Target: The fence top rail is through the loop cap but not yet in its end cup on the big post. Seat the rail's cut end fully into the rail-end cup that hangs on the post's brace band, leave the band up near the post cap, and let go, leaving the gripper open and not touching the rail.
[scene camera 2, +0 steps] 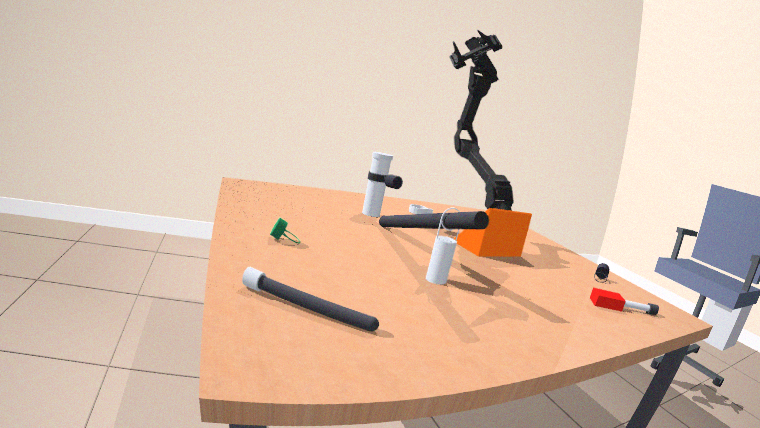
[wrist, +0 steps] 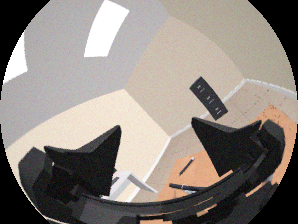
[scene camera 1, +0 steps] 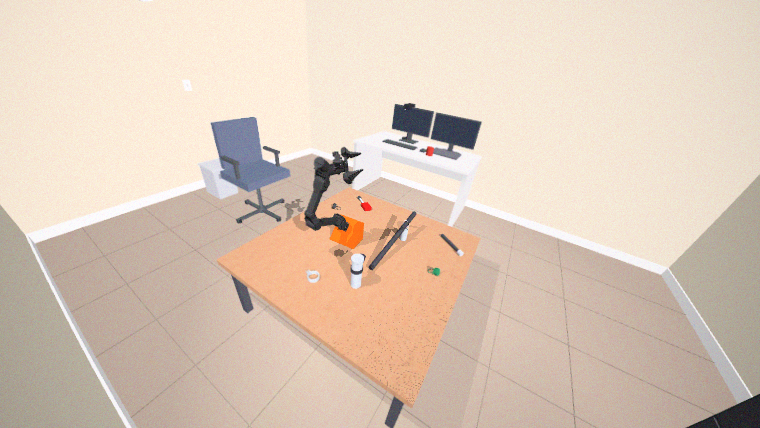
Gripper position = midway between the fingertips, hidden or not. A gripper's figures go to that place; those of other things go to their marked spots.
Labels:
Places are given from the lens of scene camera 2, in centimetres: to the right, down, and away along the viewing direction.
my gripper (scene camera 2: pixel 465 36): 27, -56, 117
dark top rail (scene camera 2: pixel 432 220): 12, 1, 93
red-handled tool (scene camera 2: pixel 601 298): 57, 22, 89
small white post (scene camera 2: pixel 444 248): 13, 7, 88
big white post (scene camera 2: pixel 375 191): -1, -7, 138
The marked spots on the dark top rail and the red-handled tool are 50 cm apart.

